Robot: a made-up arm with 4 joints. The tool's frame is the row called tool.
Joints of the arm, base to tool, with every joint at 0 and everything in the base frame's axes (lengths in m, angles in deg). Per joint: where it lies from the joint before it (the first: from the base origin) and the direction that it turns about. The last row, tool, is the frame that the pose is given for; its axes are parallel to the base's.
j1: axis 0 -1 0 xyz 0 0 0.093
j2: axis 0 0 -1 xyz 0.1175 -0.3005 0.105
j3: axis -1 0 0 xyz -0.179 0.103 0.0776
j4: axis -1 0 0 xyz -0.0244 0.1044 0.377
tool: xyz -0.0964 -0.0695 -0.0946
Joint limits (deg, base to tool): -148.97..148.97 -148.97..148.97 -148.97..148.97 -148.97..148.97
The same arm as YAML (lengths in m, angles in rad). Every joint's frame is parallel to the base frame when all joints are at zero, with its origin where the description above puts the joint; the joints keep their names.
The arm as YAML. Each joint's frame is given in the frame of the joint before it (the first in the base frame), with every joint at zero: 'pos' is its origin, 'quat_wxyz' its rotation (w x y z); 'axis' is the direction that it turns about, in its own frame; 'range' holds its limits. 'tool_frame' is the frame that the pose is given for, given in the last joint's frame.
length_unit: m
angle_unit: rad
joints:
  - joint: j1
    pos: [0.0, 0.0, 0.093]
    quat_wxyz: [1.0, 0.0, 0.0, 0.0]
    axis: [0.0, -1.0, 0.0]
    range: [-2.6, 2.6]
  - joint: j2
    pos: [0.1175, -0.3005, 0.105]
    quat_wxyz: [1.0, 0.0, 0.0, 0.0]
    axis: [0.0, 0.0, -1.0]
    range: [-2.6, 2.6]
  - joint: j3
    pos: [-0.179, 0.103, 0.0776]
    quat_wxyz: [1.0, 0.0, 0.0, 0.0]
    axis: [-1.0, 0.0, 0.0]
    range: [-2.6, 2.6]
  - joint: j4
    pos: [-0.0244, 0.1044, 0.377]
    quat_wxyz: [1.0, 0.0, 0.0, 0.0]
    axis: [-1.0, 0.0, 0.0]
    range: [-2.6, 2.6]
tool_frame:
  pos: [-0.0964, -0.0695, -0.0946]
  quat_wxyz: [1.0, 0.0, 0.0, 0.0]

